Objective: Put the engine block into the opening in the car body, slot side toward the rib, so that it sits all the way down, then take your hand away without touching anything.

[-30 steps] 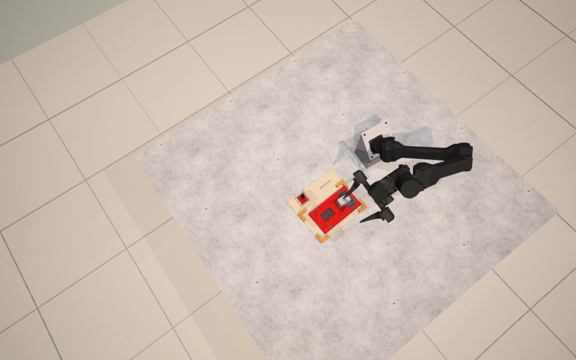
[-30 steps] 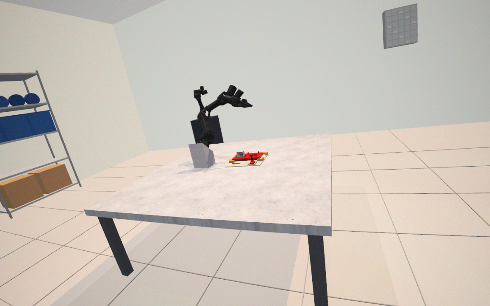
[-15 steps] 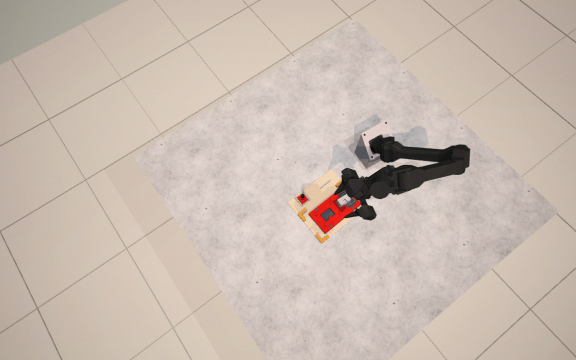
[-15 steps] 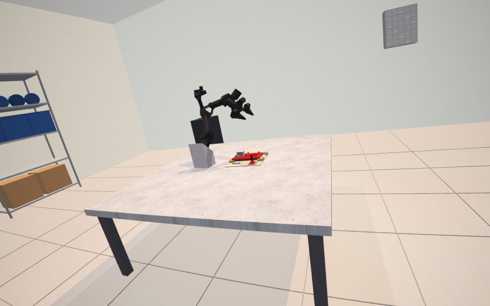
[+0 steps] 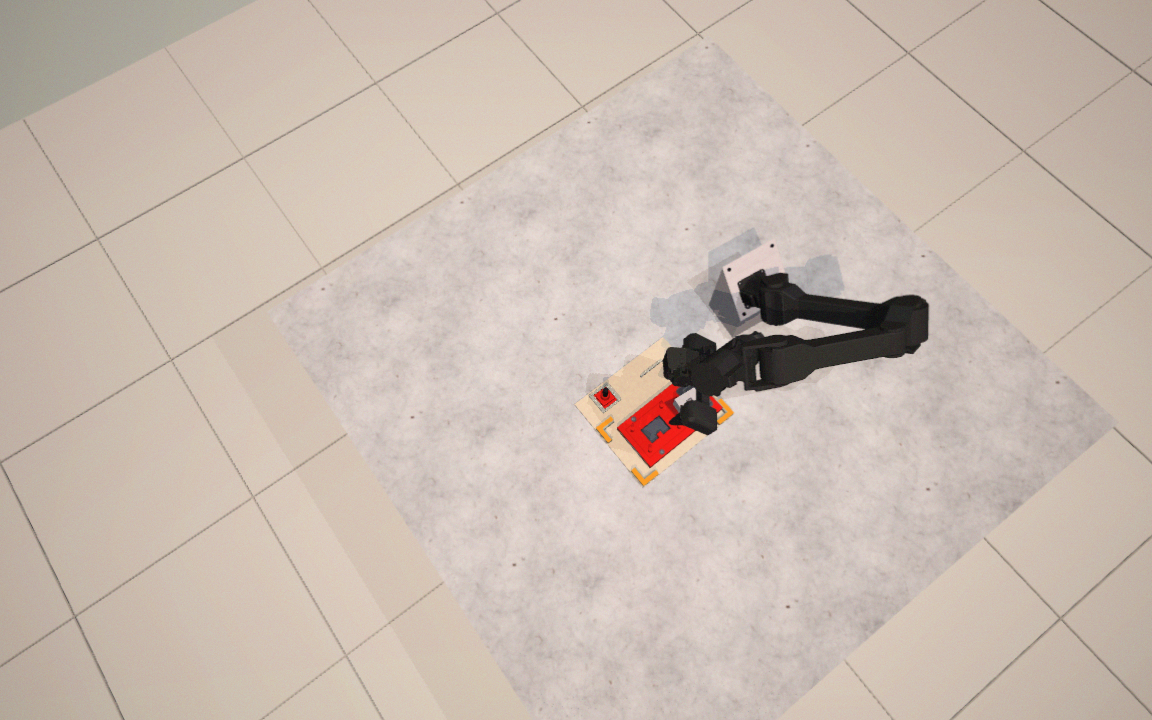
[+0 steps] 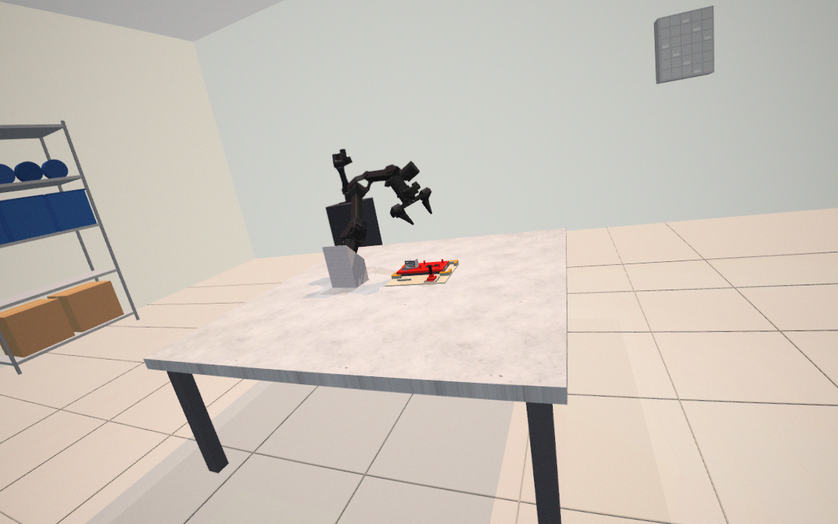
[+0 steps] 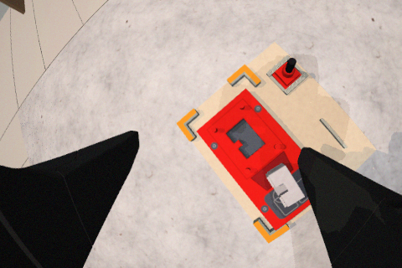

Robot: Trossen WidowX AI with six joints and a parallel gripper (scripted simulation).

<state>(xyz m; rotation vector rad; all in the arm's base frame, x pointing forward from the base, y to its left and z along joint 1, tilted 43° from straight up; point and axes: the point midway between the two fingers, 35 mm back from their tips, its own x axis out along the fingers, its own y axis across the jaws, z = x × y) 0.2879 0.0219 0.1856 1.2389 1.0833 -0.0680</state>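
The engine block is 80 mm behind my gripper tip, 20 mm to the right of it and 170 mm below it.
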